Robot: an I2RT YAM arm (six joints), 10 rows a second.
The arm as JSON. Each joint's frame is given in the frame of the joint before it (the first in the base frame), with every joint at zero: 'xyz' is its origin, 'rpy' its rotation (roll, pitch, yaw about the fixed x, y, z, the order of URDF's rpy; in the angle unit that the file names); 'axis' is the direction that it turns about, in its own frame. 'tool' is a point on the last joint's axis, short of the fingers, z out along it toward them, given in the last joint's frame.
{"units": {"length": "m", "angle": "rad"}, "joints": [
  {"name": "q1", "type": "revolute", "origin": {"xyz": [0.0, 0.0, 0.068], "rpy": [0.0, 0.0, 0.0]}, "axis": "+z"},
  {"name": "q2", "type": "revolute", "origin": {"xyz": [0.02, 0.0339, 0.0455], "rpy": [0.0, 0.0, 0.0]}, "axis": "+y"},
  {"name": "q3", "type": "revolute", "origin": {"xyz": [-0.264, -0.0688, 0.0], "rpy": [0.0, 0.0, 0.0]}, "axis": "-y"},
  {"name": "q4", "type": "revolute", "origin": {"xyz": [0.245, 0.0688, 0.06], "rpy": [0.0, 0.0, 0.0]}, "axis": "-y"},
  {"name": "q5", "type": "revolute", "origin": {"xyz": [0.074, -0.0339, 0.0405], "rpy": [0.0, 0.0, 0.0]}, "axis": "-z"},
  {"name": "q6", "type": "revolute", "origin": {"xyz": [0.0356, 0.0, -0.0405], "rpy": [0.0, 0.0, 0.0]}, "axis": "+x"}
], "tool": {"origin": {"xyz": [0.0, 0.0, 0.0], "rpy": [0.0, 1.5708, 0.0]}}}
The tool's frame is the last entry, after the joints.
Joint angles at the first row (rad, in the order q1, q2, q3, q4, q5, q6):
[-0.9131, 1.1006, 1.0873, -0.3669, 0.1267, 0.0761]
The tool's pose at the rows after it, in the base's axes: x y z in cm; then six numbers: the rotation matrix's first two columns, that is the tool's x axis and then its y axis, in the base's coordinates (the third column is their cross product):
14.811 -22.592 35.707 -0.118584 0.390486 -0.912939 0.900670 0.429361 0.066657
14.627 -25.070 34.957 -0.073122 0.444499 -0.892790 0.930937 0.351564 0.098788
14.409 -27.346 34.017 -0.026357 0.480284 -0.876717 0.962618 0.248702 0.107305
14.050 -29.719 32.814 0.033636 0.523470 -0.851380 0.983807 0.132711 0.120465
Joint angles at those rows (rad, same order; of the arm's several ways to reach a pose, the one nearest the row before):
[-0.9760, 1.1886, 1.1195, -0.3479, 0.1103, 0.1216]
[-1.0280, 1.2709, 1.1589, -0.3466, 0.1195, 0.1690]
[-1.0662, 1.3483, 1.1918, -0.3395, 0.1715, 0.2139]
[-1.1053, 1.4338, 1.2334, -0.3504, 0.2223, 0.2752]

